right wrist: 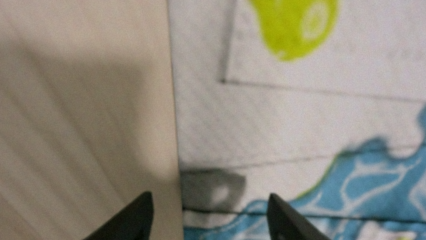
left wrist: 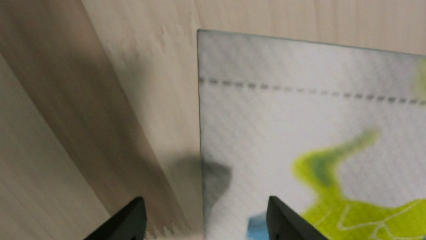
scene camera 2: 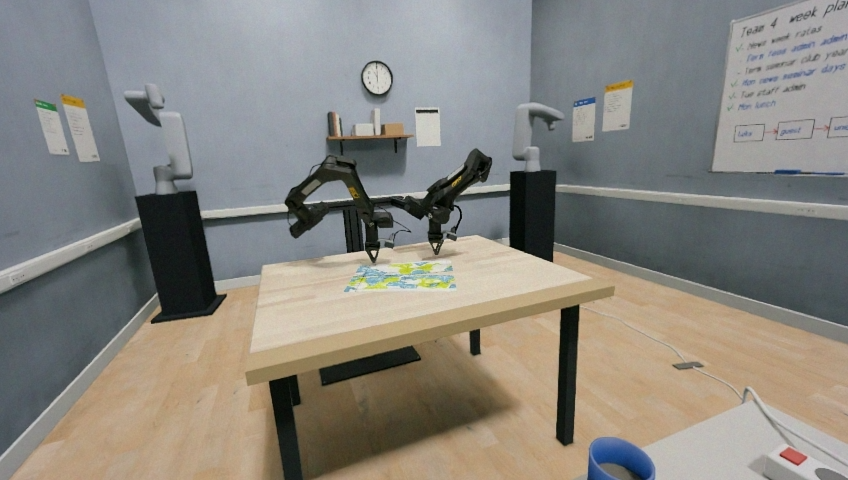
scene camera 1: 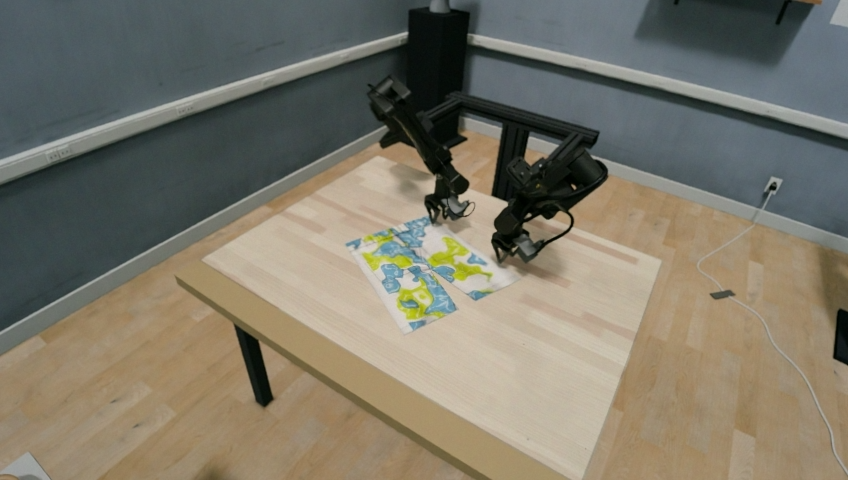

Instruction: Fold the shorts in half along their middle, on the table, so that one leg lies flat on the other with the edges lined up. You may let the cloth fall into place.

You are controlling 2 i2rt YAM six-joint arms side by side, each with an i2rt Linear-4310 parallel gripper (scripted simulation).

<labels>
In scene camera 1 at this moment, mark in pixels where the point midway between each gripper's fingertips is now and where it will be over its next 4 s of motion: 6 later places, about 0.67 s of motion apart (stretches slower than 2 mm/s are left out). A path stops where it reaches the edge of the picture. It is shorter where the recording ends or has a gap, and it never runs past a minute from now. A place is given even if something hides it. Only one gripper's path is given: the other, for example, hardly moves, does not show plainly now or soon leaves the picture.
My left gripper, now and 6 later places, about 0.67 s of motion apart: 505,259; 503,264; 502,267; 502,268; 501,269; 499,270; 497,270
</labels>
